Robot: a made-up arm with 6 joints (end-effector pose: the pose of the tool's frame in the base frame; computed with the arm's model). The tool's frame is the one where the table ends. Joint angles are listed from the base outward.
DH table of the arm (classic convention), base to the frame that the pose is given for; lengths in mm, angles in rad. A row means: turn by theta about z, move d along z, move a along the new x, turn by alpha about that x. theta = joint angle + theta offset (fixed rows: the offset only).
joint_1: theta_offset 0  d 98  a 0  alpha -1.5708
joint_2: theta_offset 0.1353  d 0  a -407.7  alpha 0
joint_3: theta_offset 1.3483  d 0  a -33.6  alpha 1.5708
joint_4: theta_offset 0  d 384.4  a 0  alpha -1.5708
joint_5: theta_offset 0  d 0  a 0.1  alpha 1.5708
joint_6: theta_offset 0  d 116.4  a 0  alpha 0
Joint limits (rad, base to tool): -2.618..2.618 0..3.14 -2.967..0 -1.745..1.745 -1.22..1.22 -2.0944..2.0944
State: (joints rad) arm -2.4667 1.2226 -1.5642 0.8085 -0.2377 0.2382
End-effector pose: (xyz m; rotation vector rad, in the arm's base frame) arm -0.2814 -0.1999 0.7511 1.0194 -0.3594 -1.3898
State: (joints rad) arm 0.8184 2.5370 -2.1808 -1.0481 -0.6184 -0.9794
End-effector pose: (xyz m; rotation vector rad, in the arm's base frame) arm 0.5338 0.6558 0.2198 -1.5231 -0.1339 -0.5006
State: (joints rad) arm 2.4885 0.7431 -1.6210 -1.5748 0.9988 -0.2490
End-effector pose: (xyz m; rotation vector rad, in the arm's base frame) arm 0.0861 0.0574 0.7989 -0.9923 0.5019 0.2930
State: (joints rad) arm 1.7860 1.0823 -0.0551 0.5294 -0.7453 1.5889
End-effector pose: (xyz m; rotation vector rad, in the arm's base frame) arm -0.0077 0.2218 0.1609 -0.5659 -2.3287 -1.8519
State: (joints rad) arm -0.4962 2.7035 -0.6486 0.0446 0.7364 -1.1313
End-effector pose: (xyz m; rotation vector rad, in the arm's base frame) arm 0.1478 -0.0760 -0.1972 0.6234 -2.0776 -1.0095
